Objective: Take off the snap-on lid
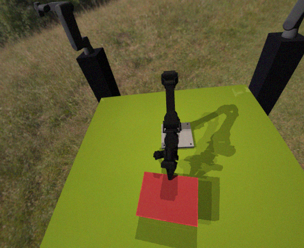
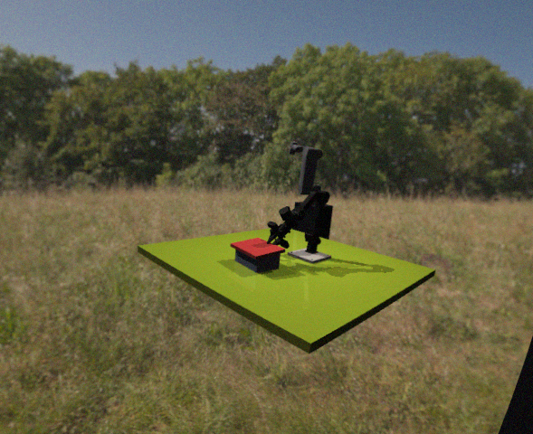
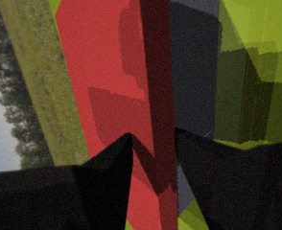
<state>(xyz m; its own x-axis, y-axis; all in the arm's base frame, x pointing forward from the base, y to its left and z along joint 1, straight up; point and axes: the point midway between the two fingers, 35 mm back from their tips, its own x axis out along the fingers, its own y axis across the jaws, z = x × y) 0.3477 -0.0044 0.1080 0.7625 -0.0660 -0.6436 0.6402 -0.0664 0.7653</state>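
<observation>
Right now the red lid is 8 cm ahead of my gripper tip and 1 cm to the right of it. Round my gripper tip: blue-grey storage box: 7 cm ahead, 1 cm to the right, 5 cm below.
</observation>
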